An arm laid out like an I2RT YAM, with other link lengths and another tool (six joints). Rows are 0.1 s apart.
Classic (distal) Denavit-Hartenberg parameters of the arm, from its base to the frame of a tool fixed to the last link. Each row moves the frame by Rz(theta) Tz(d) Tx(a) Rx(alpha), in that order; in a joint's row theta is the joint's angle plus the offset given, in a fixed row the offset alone. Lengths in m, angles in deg.
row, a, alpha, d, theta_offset
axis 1, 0.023, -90, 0.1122, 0
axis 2, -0.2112, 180, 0, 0
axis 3, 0.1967, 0, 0, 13.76
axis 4, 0.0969, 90, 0.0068, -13.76
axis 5, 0, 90, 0.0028, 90
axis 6, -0.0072, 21.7, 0.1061, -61.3
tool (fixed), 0, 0, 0.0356, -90
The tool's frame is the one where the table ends.
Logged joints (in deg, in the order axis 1, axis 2, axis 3, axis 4, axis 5, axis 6), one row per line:
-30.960, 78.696, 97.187, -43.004, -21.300, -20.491
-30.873, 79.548, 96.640, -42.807, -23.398, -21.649
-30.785, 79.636, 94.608, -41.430, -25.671, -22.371
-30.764, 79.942, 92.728, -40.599, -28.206, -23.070
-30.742, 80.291, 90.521, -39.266, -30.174, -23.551
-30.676, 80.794, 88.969, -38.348, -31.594, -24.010
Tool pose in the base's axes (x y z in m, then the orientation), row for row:
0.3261, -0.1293, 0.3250, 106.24, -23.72, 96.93
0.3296, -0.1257, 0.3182, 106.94, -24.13, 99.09
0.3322, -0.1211, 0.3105, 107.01, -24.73, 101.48
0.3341, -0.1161, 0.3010, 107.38, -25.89, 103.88
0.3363, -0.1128, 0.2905, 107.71, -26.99, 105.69
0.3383, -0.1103, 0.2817, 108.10, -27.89, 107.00
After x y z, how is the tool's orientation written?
As angles about the fixed x, y, z axes (roll, pitch, yaw), in degrees.
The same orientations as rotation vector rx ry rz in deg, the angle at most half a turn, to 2 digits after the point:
94.58, 77.99, 84.87
94.31, 80.69, 86.10
93.66, 82.95, 87.88
93.59, 85.32, 89.94
93.72, 87.10, 91.63
93.97, 88.53, 92.84

